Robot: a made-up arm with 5 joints.
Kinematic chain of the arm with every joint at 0, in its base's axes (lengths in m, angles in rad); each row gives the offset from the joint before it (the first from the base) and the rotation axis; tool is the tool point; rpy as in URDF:
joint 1: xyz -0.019 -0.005 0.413 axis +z
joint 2: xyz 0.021 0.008 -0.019 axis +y
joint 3: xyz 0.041 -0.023 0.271 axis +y
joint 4: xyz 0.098 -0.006 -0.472 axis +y
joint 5: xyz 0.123 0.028 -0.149 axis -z
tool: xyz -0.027 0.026 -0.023 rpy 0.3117 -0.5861 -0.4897
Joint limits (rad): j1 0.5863..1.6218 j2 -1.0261..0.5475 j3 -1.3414..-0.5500 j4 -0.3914..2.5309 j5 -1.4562..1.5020
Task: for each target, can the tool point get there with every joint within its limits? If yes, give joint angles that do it. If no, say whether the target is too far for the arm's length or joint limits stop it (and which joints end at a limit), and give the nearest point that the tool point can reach.
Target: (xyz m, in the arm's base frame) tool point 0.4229 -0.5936 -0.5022
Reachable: no: too far | nearest point 0.1764 0.1046 -0.0497 | short by 0.868 m
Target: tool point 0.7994 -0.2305 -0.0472
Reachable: no: joint limits stop it (at a limit: joint 1, joint 2, joint 5) | nearest point 0.4277 0.2715 0.0105 | short by 0.627 m
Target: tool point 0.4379 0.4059 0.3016
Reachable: yes | joints 0.6667 -0.0801 -0.6455 0.1017 0.3304
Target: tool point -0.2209 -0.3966 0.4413
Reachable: no: joint limits stop it (at a limit: joint 1, joint 2, joint 3, joint 4, joint 5) | nearest point -0.0586 0.0701 0.1883 | short by 0.555 m
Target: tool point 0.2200 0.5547 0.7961
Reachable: yes | joints 1.1176 -0.4221 -1.0891 0.0817 -0.0993
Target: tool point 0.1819 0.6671 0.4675
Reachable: yes | joints 1.2270 -0.0490 -1.0238 0.3376 0.1787
